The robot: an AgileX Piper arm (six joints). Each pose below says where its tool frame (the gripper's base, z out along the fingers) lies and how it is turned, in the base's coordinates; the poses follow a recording.
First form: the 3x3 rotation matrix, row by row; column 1 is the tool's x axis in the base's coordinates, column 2 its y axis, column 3 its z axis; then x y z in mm. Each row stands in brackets.
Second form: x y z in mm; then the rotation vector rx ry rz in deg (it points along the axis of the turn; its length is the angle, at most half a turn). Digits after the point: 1 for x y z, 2 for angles.
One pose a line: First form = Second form
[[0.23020 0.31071 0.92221], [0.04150 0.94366 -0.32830], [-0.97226 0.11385 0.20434]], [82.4 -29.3 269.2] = 82.4 -29.3 269.2 17.81 76.30 -10.84
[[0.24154 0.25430 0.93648], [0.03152 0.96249 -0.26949], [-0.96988 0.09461 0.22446]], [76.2 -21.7 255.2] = 76.2 -21.7 255.2 14.47 75.75 -8.85
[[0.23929 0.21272 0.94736], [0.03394 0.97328 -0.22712], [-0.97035 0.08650 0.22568]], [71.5 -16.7 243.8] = 71.5 -16.7 243.8 12.43 76.01 -7.09
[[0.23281 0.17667 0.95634], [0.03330 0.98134 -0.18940], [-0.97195 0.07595 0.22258]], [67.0 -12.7 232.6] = 67.0 -12.7 232.6 10.52 76.46 -5.68
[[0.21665 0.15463 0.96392], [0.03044 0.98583 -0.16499], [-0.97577 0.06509 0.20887]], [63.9 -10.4 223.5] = 63.9 -10.4 223.5 9.18 77.43 -4.96
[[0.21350 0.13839 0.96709], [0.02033 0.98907 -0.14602], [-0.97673 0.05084 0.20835]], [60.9 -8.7 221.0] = 60.9 -8.7 221.0 7.86 77.60 -4.71
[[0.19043 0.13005 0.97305], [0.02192 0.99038 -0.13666], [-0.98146 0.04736 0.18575]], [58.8 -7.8 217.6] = 58.8 -7.8 217.6 7.43 78.97 -4.37
